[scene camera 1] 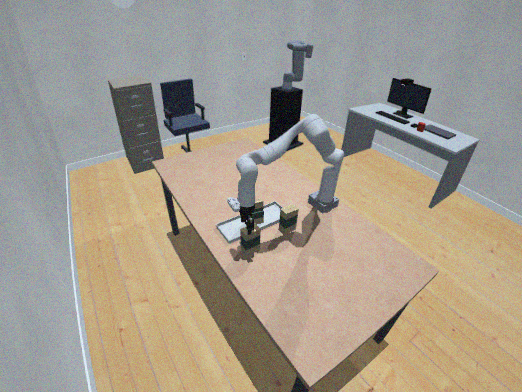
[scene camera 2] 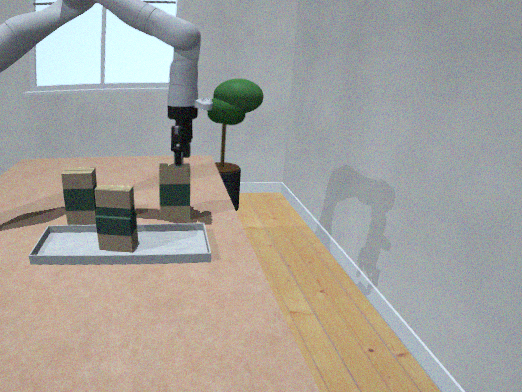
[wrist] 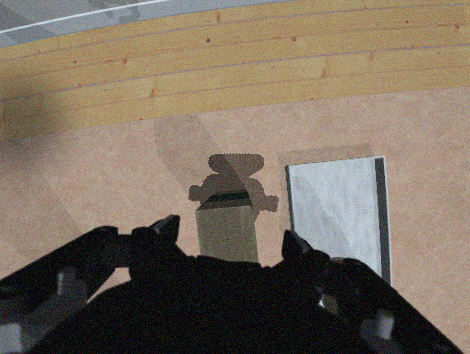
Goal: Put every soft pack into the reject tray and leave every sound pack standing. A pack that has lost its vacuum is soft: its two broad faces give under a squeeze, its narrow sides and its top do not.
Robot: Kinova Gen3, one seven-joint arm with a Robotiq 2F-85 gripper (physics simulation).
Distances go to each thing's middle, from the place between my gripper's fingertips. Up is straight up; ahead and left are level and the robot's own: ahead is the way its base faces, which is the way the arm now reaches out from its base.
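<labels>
With the grey reject tray point(scene camera 2: 185, 242) as reference, my gripper is 14 cm above it, 13 cm to the left of it and 18 cm past it.
</labels>
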